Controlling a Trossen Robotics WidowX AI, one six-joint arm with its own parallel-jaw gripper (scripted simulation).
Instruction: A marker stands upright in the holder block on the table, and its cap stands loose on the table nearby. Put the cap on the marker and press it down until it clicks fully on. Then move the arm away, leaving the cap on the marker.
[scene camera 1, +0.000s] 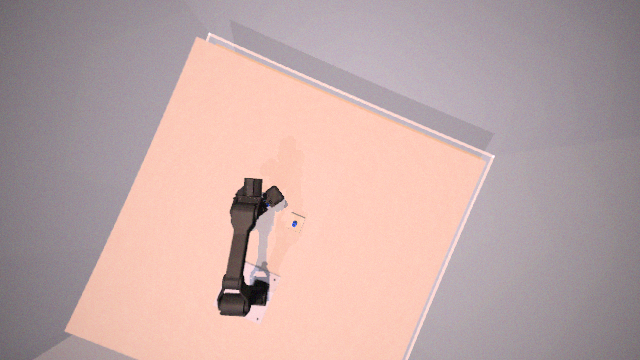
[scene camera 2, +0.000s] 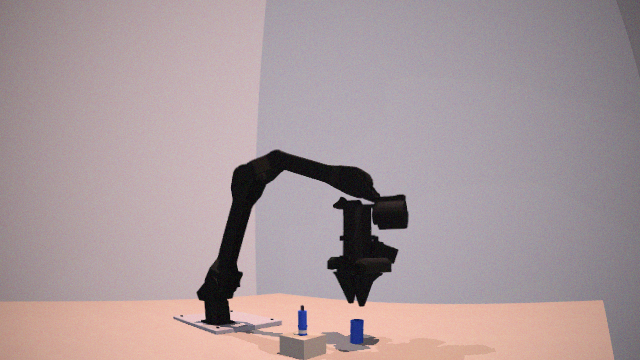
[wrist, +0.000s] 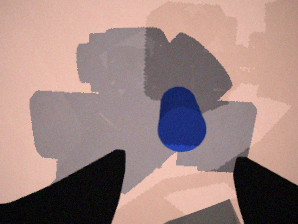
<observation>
I see my gripper (scene camera 2: 356, 304) and a blue cap (wrist: 182, 127).
My gripper is seen too in the wrist view (wrist: 180, 163).
</observation>
